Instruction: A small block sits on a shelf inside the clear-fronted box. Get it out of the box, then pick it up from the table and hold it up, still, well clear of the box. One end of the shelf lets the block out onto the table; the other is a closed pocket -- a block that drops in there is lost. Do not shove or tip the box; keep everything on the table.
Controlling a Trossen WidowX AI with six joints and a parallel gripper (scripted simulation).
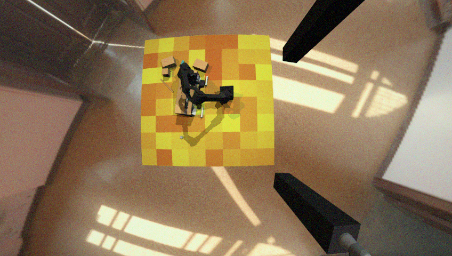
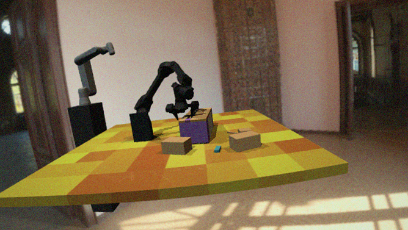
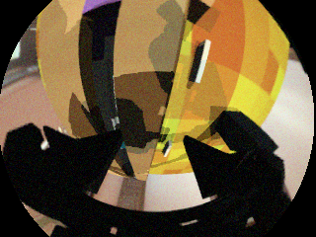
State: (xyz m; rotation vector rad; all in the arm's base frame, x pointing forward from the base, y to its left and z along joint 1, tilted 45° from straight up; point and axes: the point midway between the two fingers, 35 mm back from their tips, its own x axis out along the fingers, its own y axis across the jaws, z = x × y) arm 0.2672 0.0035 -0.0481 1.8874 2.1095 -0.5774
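Right now the box is 40 mm below my gripper tip, 30 mm to the left of it and 30 mm ahead of it. The rest, counted from my gripper tip: thin stick: 310 mm ahead, 100 mm below, 50 mm to the right; then grey piece: 430 mm to the left, 110 mm ahead, 100 mm below.
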